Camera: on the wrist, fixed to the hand. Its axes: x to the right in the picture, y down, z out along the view.
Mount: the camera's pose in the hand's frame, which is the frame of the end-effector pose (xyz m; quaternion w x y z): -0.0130 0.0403 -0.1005 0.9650 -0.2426 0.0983 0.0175
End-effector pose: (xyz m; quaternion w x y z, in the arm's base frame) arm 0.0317 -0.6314 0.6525 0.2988 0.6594 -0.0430 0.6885
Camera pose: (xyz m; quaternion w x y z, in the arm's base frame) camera -0.0765 -0.6234 0.6411 0.4405 0.4954 -0.1907 0.7240
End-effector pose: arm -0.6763 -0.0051 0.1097 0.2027 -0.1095 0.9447 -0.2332
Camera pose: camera -0.7128 0.0736 0.1758 0.0803 -0.1154 0.9901 -0.0031
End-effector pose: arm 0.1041 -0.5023 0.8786 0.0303 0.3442 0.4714 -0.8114
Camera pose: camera 0.1823 -0.4492 0.8242 0.0806 0.4128 0.6487 -0.6343
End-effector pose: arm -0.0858 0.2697 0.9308 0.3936 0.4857 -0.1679 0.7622
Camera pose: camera -0.1748 0.3026 0.8771 0.5008 0.2953 -0.3167 0.7494
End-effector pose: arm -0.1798 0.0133 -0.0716 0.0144 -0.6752 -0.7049 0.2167
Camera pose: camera -0.1091 0.0294 0.0099 0.0844 0.6887 0.7196 0.0280
